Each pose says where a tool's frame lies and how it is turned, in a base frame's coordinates. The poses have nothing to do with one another.
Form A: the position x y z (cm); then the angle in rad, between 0 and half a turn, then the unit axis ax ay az.
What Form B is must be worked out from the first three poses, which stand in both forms.
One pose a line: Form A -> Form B
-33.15 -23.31 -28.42 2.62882 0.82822 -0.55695 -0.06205 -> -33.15 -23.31 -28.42 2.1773 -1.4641 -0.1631
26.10 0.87 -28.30 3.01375 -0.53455 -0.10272 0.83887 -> 26.10 0.87 -28.30 -1.6110 -0.3096 2.5281
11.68 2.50 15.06 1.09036 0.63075 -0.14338 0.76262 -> 11.68 2.50 15.06 0.6877 -0.1563 0.8315
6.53 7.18 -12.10 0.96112 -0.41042 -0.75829 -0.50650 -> 6.53 7.18 -12.10 -0.3945 -0.7288 -0.4868
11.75 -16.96 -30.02 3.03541 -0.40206 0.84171 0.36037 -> 11.75 -16.96 -30.02 -1.2204 2.5549 1.0939
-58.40 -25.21 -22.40 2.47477 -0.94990 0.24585 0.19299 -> -58.40 -25.21 -22.40 -2.3508 0.6084 0.4776
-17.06 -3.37 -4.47 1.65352 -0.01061 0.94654 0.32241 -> -17.06 -3.37 -4.47 -0.0175 1.5651 0.5331
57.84 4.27 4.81 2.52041 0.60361 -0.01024 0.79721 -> 57.84 4.27 4.81 1.5213 -0.0258 2.0093
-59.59 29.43 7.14 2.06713 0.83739 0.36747 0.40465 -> -59.59 29.43 7.14 1.7310 0.7596 0.8365
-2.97 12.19 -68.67 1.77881 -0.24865 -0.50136 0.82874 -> -2.97 12.19 -68.67 -0.4423 -0.8918 1.4742
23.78 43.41 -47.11 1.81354 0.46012 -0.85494 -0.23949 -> 23.78 43.41 -47.11 0.8345 -1.5505 -0.4343
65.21 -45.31 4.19 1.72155 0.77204 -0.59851 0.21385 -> 65.21 -45.31 4.19 1.3291 -1.0304 0.3682
